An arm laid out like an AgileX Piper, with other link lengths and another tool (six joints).
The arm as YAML. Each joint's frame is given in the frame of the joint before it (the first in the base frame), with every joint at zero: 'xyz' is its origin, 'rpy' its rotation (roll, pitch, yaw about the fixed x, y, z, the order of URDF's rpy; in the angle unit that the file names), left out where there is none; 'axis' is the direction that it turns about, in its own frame. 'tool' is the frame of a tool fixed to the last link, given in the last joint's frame.
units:
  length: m
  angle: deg
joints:
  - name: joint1
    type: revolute
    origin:
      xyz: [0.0, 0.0, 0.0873]
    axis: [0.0, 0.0, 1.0]
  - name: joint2
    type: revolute
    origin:
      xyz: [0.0, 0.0, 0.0]
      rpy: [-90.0, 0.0, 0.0]
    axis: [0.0, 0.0, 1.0]
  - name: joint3
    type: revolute
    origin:
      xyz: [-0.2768, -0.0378, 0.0]
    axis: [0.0, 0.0, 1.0]
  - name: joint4
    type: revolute
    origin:
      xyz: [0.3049, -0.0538, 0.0]
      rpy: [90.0, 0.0, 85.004]
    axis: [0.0, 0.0, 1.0]
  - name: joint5
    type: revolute
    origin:
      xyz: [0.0, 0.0, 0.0]
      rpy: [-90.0, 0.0, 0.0]
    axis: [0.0, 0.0, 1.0]
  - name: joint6
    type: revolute
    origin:
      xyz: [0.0, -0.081, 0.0]
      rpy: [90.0, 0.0, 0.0]
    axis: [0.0, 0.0, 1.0]
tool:
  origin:
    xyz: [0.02, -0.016, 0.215]
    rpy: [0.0, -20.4, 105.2]
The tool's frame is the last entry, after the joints.
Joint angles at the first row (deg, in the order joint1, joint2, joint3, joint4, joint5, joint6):
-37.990 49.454 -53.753 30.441 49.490 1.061
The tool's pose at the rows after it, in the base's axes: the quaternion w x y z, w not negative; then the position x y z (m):
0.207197 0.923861 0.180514 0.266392 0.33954 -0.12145 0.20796
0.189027 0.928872 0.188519 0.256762 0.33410 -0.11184 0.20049
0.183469 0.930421 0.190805 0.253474 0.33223 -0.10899 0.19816
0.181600 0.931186 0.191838 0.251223 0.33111 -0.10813 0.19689
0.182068 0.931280 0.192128 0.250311 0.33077 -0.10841 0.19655
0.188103 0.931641 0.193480 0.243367 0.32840 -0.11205 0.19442
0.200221 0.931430 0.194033 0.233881 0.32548 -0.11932 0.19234
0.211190 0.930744 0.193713 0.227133 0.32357 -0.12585 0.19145
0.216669 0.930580 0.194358 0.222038 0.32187 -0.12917 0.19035
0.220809 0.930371 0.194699 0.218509 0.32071 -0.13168 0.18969
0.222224 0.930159 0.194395 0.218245 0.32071 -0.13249 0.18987
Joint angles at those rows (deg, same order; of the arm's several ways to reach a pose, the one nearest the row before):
-37.990 48.942 -53.752 30.554 53.274 0.966
-37.989 48.943 -53.754 30.694 55.821 1.361
-37.990 48.943 -53.753 30.696 56.610 1.515
-37.991 48.943 -53.754 30.574 56.962 1.603
-37.990 48.942 -53.753 30.455 56.994 1.604
-37.990 48.943 -53.752 29.389 56.993 1.603
-37.990 48.944 -53.754 27.669 56.599 1.603
-37.991 48.942 -53.753 26.284 56.081 1.604
-37.988 48.943 -53.753 25.429 55.967 1.606
-37.990 48.944 -53.753 24.816 55.854 1.604
-37.989 48.942 -53.753 24.693 55.737 1.605

